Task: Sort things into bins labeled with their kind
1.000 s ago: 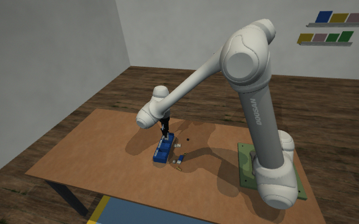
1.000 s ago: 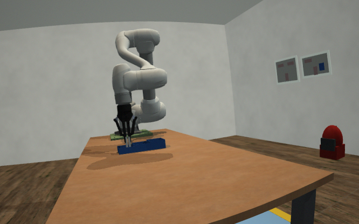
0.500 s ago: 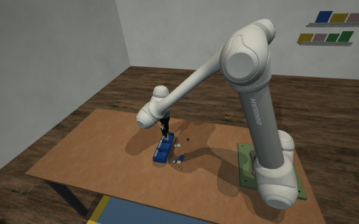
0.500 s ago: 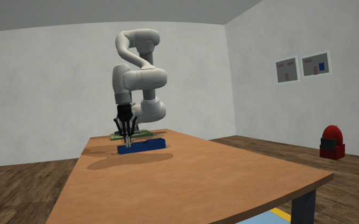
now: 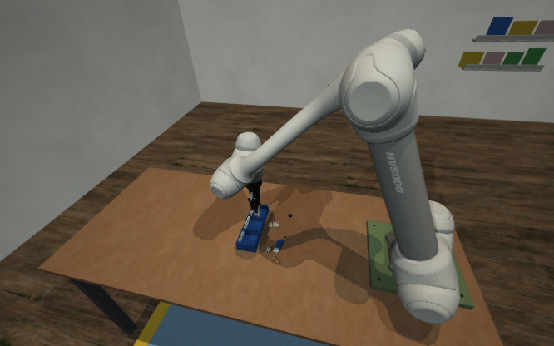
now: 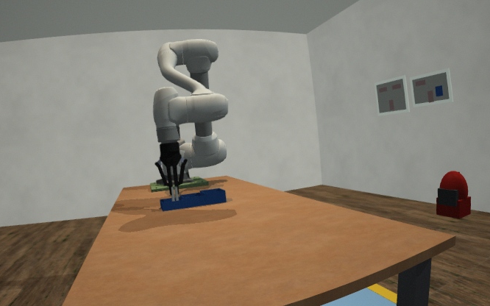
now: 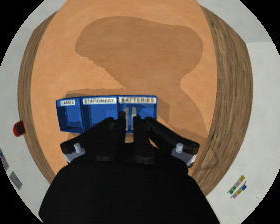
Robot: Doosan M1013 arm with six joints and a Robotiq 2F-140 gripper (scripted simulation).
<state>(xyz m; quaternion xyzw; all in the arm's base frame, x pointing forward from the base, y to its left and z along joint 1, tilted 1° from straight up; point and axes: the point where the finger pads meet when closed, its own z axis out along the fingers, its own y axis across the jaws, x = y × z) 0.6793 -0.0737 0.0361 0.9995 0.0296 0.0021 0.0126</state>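
Right now my hand is 1 cm past the long blue bin, 7 cm to the right of it and 3 cm above it. Also, from my hand: black nut: 15 cm behind, 5 cm to the right, 5 cm below; then brass nut: 16 cm behind, 9 cm to the left, 5 cm below; then white flat part: 9 cm behind, 3 cm to the left, 4 cm below.
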